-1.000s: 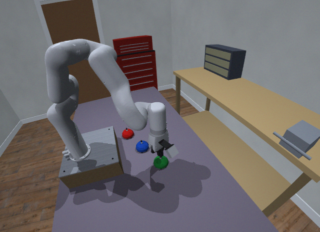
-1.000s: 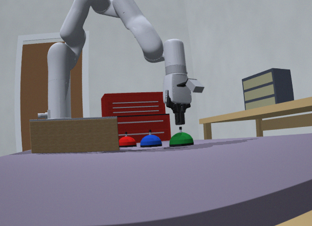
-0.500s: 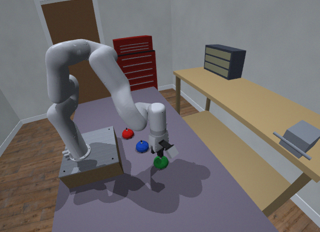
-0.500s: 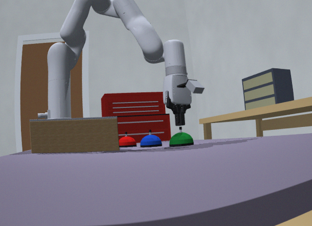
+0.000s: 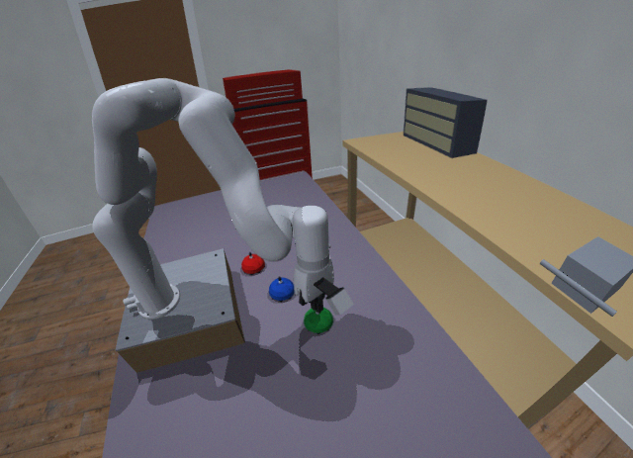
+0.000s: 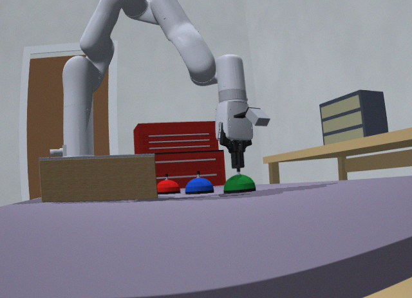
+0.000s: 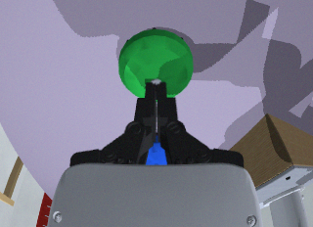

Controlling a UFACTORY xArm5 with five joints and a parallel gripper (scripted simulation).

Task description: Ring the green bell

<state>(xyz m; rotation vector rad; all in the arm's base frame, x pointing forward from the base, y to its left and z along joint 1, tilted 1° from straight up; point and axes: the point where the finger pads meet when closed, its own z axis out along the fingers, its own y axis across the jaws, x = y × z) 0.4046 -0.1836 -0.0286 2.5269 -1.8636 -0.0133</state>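
Right now the green bell is 4 cm below my hand. The rest, counted from my hand: blue bell 16 cm to the left, 5 cm behind, 4 cm below; then red bell 32 cm to the left, 10 cm behind, 4 cm below.
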